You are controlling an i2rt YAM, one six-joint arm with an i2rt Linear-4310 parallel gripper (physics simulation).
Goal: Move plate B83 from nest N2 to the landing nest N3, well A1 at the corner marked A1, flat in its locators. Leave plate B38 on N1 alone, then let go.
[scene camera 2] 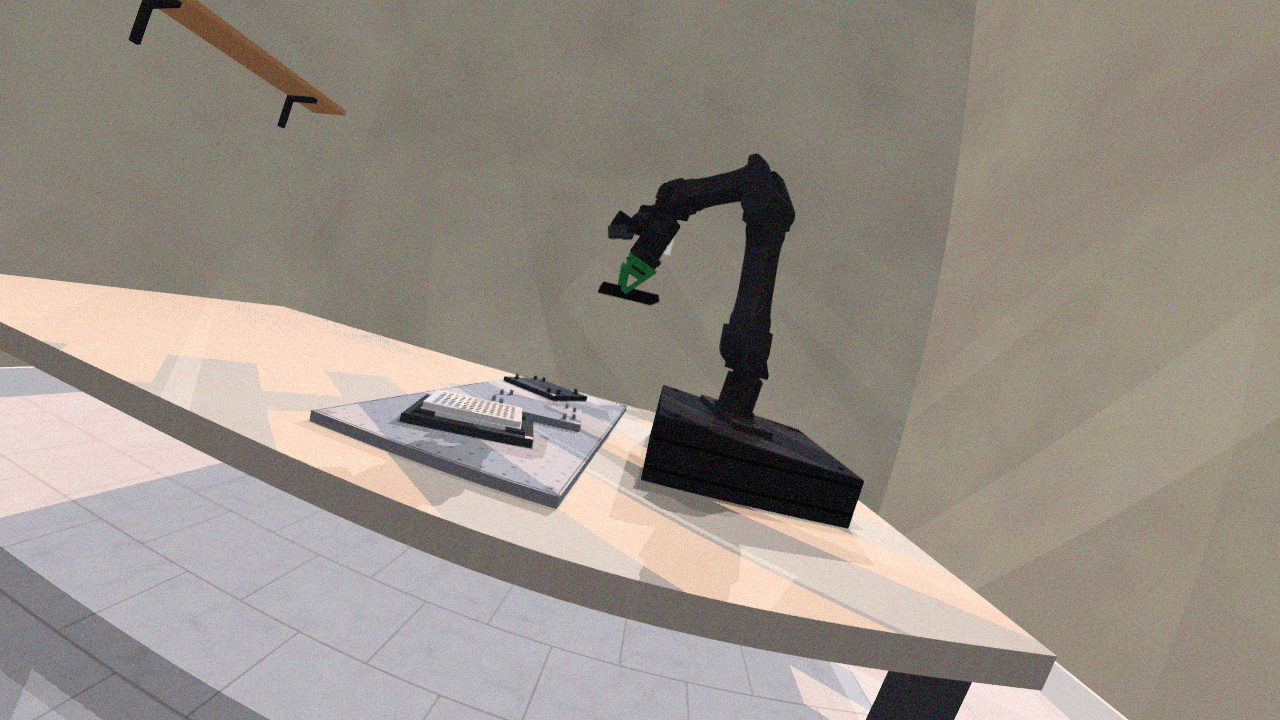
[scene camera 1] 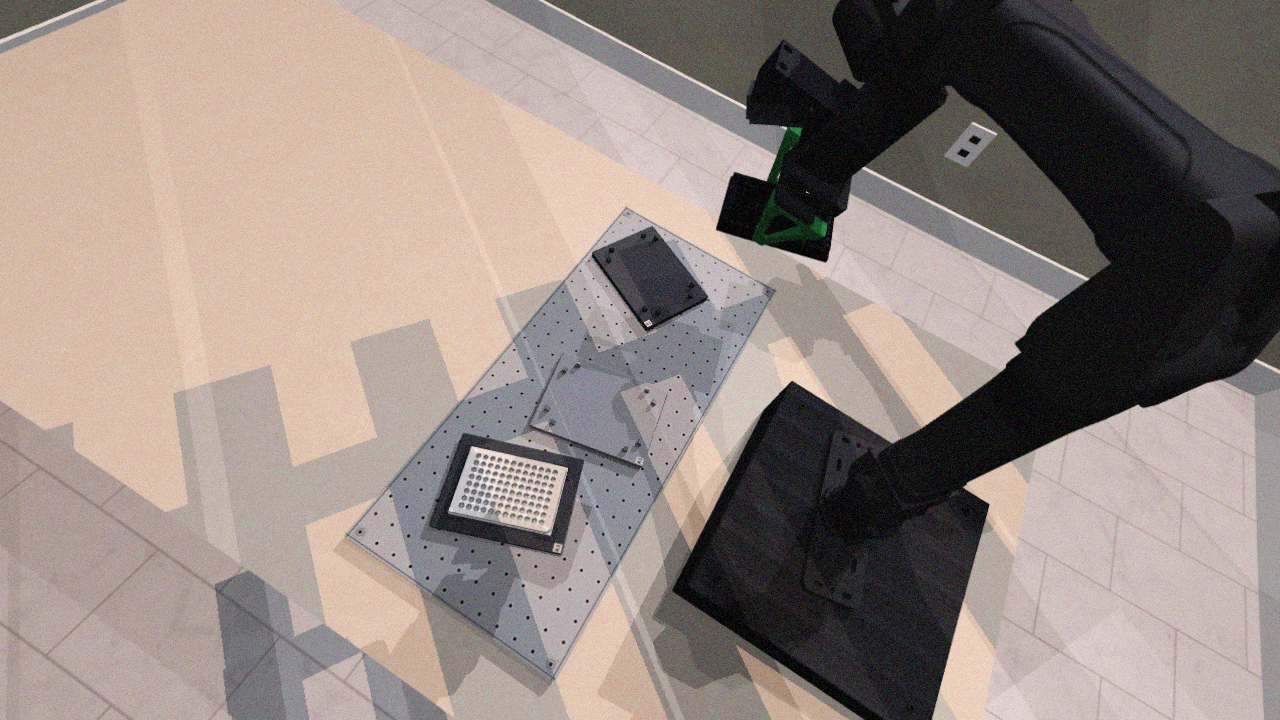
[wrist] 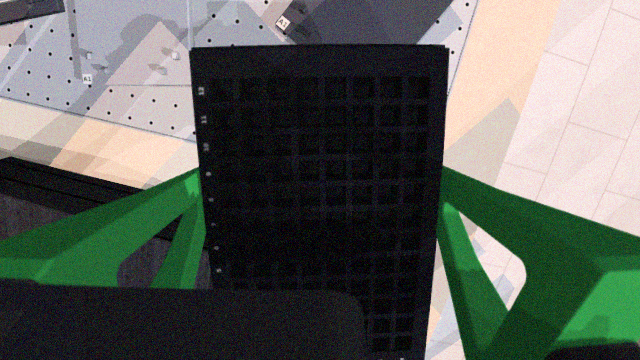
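Note:
My gripper (scene camera 1: 776,213) (scene camera 2: 629,288) (wrist: 320,180) is shut on a black well plate, B83 (scene camera 1: 741,204) (scene camera 2: 646,297) (wrist: 320,125), gripping its long sides high in the air, off the board's far end. Column numbers run down its left edge in the wrist view; its A1 corner is hidden. White plate B38 (scene camera 1: 510,488) (scene camera 2: 474,410) sits on a dark nest (scene camera 1: 573,483). An empty grey nest (scene camera 1: 590,407) (wrist: 125,25) lies mid-board. An empty dark nest (scene camera 1: 651,273) (scene camera 2: 543,388) (wrist: 370,20) lies at the far end. Both empty nests carry A1 tags; I cannot read nest numbers.
The perforated board (scene camera 1: 501,573) (scene camera 2: 528,483) (wrist: 30,65) lies on the table (scene camera 1: 268,179) (scene camera 2: 223,340). The arm's black base block (scene camera 1: 742,537) (scene camera 2: 751,474) stands beside it. Locator posts rise from the empty nests. A wall shelf (scene camera 2: 250,53) is at upper left in scene camera 2.

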